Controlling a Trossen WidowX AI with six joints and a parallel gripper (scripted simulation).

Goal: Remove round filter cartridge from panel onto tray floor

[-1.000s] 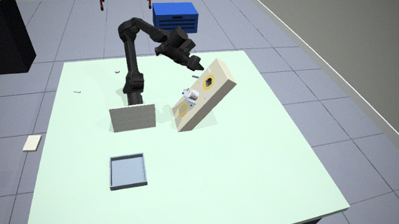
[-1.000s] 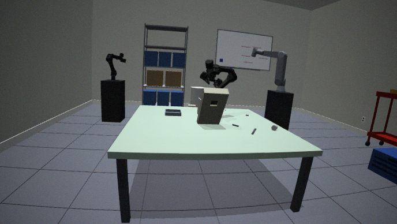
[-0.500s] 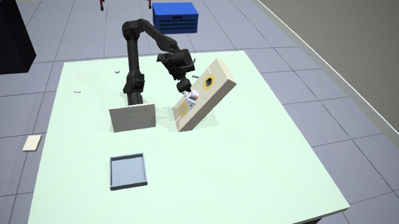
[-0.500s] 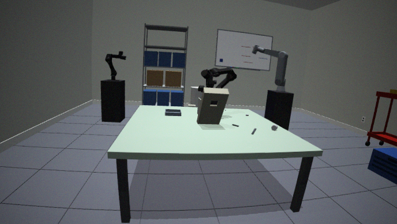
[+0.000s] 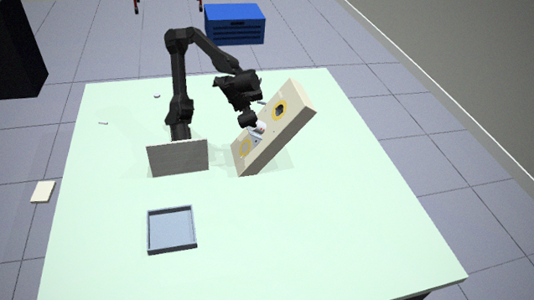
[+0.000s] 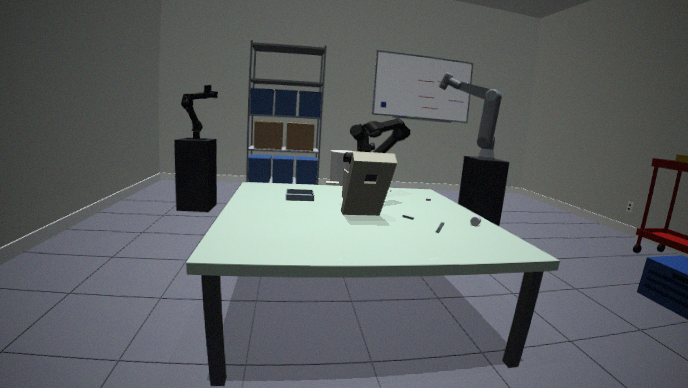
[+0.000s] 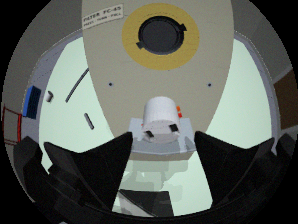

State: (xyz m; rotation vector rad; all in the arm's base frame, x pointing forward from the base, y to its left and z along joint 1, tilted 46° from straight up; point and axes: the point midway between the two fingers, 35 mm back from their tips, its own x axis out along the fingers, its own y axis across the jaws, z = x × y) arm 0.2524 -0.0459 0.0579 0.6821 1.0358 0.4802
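The filter cartridge lies 3 cm below my gripper tip and 2 cm ahead of it. From my gripper tip the other things lie so: service panel 6 cm ahead, 4 cm below; tray 31 cm behind, 30 cm to the right, 18 cm below.
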